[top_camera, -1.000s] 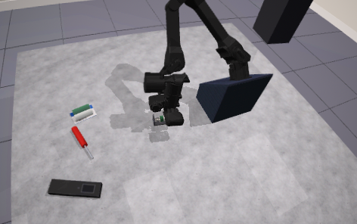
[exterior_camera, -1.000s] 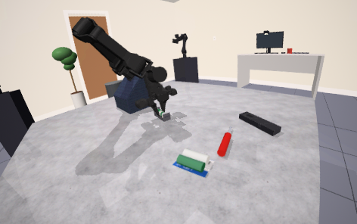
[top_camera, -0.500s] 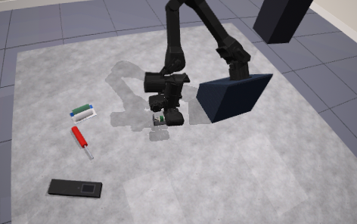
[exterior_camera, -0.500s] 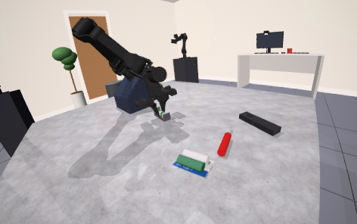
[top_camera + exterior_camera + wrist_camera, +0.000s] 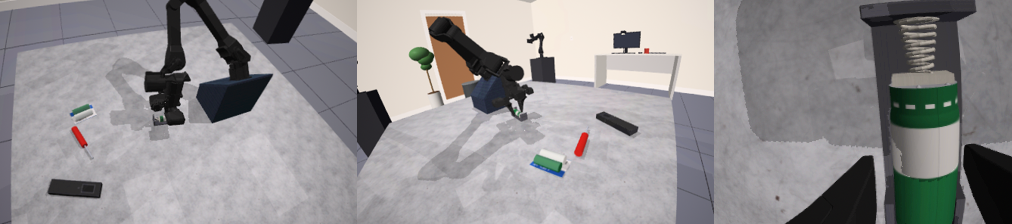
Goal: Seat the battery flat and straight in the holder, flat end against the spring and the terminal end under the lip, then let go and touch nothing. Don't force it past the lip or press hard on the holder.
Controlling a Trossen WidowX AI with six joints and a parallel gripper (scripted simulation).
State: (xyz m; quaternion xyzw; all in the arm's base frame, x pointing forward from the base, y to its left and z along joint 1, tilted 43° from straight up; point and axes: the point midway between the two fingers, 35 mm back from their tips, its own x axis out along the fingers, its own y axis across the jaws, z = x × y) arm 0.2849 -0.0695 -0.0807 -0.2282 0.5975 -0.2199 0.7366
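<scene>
Right now the battery is 10 mm above my gripper tip. Round my gripper tip: red screwdriver 320 mm ahead, 40 mm to the left; black remote control 360 mm ahead, 190 mm to the left.
</scene>
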